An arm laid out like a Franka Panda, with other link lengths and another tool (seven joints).
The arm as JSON. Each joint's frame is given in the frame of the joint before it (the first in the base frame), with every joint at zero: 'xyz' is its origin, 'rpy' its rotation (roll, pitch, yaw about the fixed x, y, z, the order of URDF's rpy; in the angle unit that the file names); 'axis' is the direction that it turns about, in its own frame. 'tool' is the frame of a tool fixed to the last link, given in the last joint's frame.
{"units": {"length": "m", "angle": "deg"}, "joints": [
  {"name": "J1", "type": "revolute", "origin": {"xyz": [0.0, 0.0, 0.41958], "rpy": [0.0, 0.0, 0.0]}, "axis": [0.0, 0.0, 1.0]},
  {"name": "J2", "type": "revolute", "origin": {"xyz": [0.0, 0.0, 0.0], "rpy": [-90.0, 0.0, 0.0]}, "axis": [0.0, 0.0, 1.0]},
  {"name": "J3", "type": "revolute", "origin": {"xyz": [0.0, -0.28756, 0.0], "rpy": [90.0, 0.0, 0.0]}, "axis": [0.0, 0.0, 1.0]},
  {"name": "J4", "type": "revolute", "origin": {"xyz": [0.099, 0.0, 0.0], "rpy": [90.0, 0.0, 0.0]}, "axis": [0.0, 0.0, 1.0]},
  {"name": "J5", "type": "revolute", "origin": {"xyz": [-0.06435, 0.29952, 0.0], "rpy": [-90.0, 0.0, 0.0]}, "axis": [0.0, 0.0, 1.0]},
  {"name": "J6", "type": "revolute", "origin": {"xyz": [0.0, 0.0, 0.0], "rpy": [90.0, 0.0, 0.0]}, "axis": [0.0, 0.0, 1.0]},
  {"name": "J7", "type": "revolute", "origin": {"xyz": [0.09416, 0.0, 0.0], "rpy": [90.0, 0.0, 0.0]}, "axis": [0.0, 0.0, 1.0]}
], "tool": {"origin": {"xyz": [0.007, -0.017, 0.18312], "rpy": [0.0, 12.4, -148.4]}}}
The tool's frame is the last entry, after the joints.
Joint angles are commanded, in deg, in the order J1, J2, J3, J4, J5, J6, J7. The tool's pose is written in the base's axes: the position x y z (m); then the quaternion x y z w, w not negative. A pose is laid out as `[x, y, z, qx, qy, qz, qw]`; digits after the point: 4 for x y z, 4 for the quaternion.
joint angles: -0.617 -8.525 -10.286 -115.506 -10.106 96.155 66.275
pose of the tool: [0.4240, -0.1127, 0.4923, -0.8035, -0.5888, 0.0318, 0.0825]
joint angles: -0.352 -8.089 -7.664 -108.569 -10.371 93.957 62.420
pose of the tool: [0.4465, -0.0946, 0.5337, -0.7716, -0.6334, 0.0145, 0.0557]
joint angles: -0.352 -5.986 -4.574 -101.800 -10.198 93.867 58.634
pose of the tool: [0.4750, -0.0702, 0.5646, -0.7339, -0.6787, -0.0057, 0.0288]
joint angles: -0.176 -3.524 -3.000 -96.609 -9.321 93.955 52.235
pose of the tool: [0.4963, -0.0516, 0.5808, -0.6846, -0.7284, -0.0183, 0.0216]
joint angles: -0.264 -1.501 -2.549 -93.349 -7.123 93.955 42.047
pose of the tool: [0.5090, -0.0390, 0.5857, -0.6157, -0.7867, -0.0272, 0.0346]
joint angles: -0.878 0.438 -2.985 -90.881 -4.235 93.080 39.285
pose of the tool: [0.5166, -0.0392, 0.5840, -0.6043, -0.7939, -0.0430, 0.0527]
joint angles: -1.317 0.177 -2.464 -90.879 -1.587 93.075 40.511
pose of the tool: [0.5166, -0.0306, 0.5864, -0.6109, -0.7865, -0.0647, 0.0629]
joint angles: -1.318 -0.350 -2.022 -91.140 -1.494 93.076 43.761
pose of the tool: [0.5151, -0.0273, 0.5893, -0.6297, -0.7714, -0.0697, 0.0599]
